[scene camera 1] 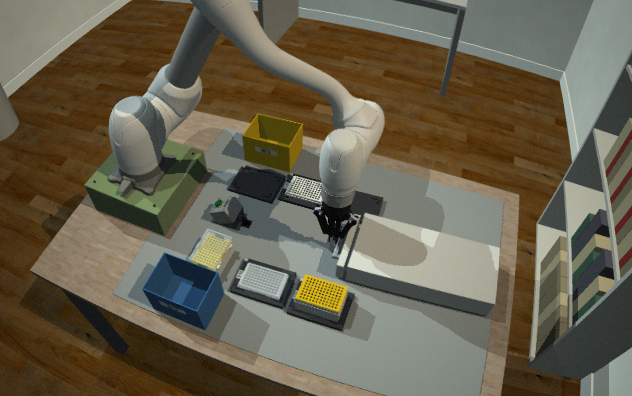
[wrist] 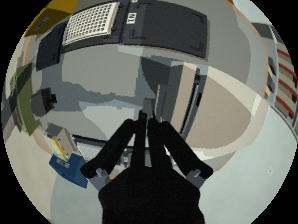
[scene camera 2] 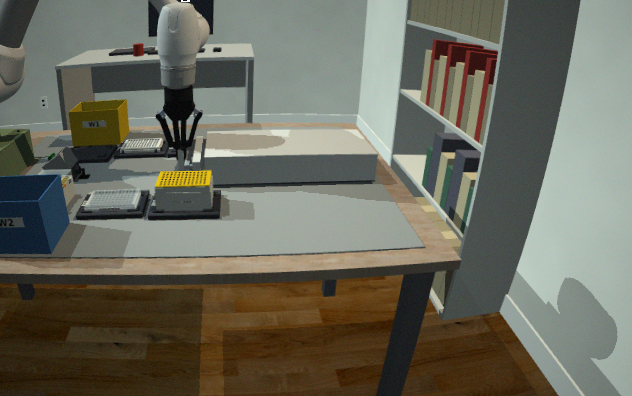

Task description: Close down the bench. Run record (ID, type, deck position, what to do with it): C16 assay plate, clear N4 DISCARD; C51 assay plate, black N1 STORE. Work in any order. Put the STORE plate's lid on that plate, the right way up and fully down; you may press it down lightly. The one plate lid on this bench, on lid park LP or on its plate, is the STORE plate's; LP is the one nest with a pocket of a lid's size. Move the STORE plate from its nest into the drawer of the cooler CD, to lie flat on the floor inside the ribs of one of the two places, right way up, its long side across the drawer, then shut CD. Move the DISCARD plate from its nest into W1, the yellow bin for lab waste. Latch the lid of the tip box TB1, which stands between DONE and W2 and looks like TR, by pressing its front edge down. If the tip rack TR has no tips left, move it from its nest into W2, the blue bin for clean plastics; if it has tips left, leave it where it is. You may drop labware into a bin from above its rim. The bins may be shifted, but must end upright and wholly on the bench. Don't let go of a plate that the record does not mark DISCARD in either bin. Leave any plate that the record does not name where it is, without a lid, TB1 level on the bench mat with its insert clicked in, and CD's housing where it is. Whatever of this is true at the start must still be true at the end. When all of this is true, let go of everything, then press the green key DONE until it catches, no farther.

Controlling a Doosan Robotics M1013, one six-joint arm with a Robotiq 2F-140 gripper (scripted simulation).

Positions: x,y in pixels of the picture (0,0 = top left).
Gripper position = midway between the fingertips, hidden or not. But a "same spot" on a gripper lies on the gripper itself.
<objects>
My gripper shows in scene camera 1, in the wrist view (146,105) and in scene camera 2. A cooler CD shows in scene camera 1, in the wrist view (227,115) and in scene camera 2. The same spot on the cooler CD: (scene camera 2: 245,157) is (scene camera 1: 382,276). The same spot on my gripper: (scene camera 2: 160,116) is (scene camera 1: 317,213).
</objects>
